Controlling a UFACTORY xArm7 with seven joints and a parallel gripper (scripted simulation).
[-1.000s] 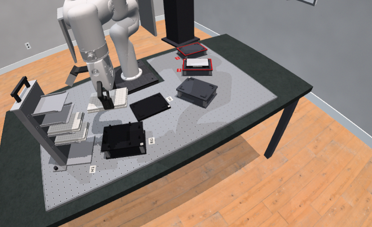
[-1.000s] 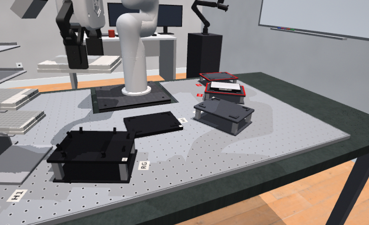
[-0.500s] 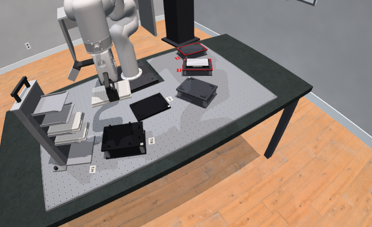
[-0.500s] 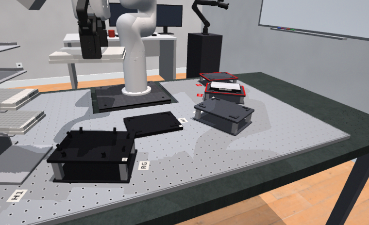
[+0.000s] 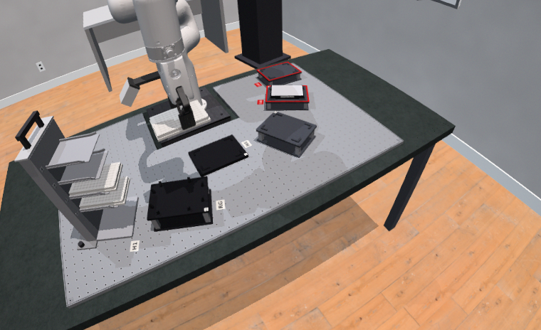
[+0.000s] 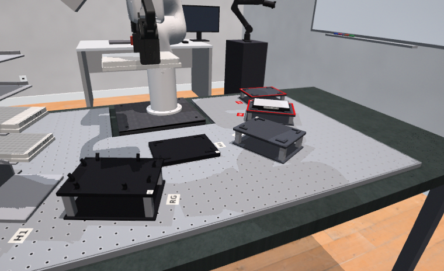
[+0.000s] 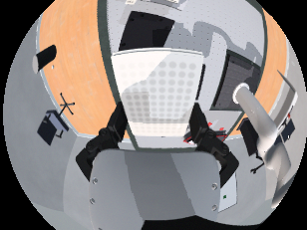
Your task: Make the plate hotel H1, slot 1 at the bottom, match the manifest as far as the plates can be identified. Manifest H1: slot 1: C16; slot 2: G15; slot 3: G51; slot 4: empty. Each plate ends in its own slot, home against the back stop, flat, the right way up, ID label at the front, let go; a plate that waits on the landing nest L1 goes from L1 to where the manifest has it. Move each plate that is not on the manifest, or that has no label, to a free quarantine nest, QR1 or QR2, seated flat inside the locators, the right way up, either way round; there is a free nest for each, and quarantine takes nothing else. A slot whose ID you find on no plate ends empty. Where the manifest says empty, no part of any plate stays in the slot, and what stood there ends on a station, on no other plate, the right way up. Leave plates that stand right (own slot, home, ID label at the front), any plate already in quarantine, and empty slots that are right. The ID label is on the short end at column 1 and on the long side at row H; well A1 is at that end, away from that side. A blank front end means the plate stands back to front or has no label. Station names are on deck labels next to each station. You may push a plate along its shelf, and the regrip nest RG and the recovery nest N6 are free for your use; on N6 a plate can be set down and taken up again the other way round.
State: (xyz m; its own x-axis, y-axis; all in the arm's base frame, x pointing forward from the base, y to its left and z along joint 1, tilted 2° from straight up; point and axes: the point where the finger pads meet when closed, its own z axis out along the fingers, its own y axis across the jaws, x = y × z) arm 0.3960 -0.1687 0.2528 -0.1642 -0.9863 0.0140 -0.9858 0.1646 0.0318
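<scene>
Right now the flat black nest N6 is 260 mm below my hand, 110 mm to the left of it and 90 mm behind it. The rest, counted from my hand: black regrip nest RG: 210 mm below, 90 mm to the right, 30 mm ahead; then RG deck label: 270 mm below, 80 mm ahead, 10 mm to the left; then plate hotel H1: 320 mm to the right, 110 mm below, 110 mm behind.
</scene>
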